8 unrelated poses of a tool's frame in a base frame.
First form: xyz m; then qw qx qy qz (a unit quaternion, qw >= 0).
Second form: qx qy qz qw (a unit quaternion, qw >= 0); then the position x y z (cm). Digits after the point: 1 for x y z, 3 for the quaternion.
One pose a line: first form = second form
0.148 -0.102 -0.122 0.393 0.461 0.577 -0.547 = 0.461 0.577 -0.547 0.393 14.8 -10.2 -12.2
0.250 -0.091 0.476 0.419 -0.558 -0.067 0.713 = -0.558 -0.067 0.713 0.419 25.0 -9.1 47.6
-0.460 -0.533 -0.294 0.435 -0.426 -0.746 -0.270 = -0.426 -0.746 -0.270 0.435 -46.0 -53.3 -29.4
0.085 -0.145 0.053 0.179 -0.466 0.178 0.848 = -0.466 0.178 0.848 0.179 8.5 -14.5 5.3
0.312 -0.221 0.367 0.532 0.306 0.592 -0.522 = 0.306 0.592 -0.522 0.532 31.2 -22.1 36.7
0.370 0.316 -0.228 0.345 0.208 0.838 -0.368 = 0.208 0.838 -0.368 0.345 37.0 31.6 -22.8
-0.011 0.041 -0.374 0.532 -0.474 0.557 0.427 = -0.474 0.557 0.427 0.532 -1.1 4.1 -37.4
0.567 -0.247 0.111 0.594 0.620 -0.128 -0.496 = 0.620 -0.128 -0.496 0.594 56.7 -24.7 11.1
